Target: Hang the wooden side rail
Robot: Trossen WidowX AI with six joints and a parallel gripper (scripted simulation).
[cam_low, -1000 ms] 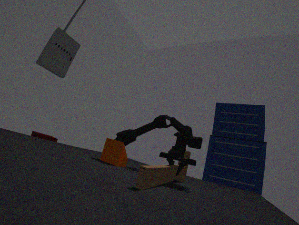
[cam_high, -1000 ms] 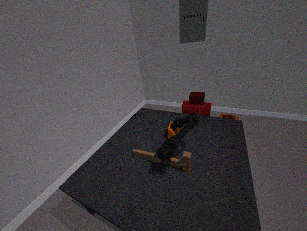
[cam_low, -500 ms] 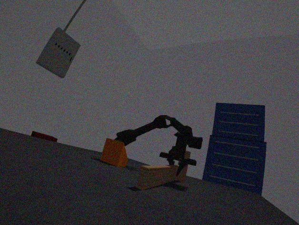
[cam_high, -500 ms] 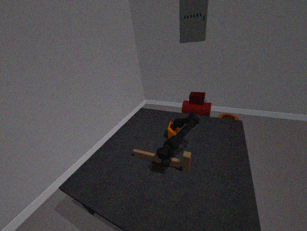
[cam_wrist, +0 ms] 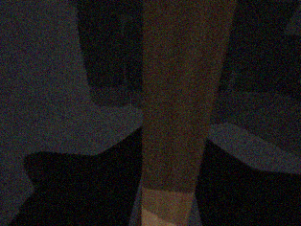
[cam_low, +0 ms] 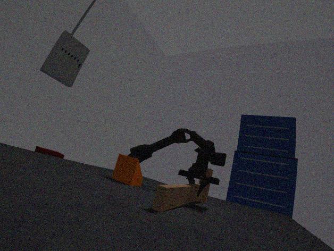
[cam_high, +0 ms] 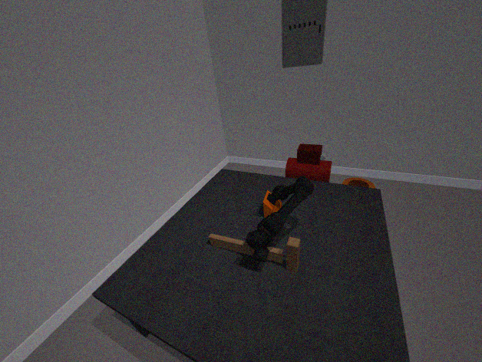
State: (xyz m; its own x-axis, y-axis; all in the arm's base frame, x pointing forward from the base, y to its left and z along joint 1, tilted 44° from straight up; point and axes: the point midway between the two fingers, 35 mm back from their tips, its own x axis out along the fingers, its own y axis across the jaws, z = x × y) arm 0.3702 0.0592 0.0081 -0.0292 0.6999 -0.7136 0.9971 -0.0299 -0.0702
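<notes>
Now: gripper tip 13 cm to the right of the headboard post, 4 cm below it and 1 cm short of it.
</notes>
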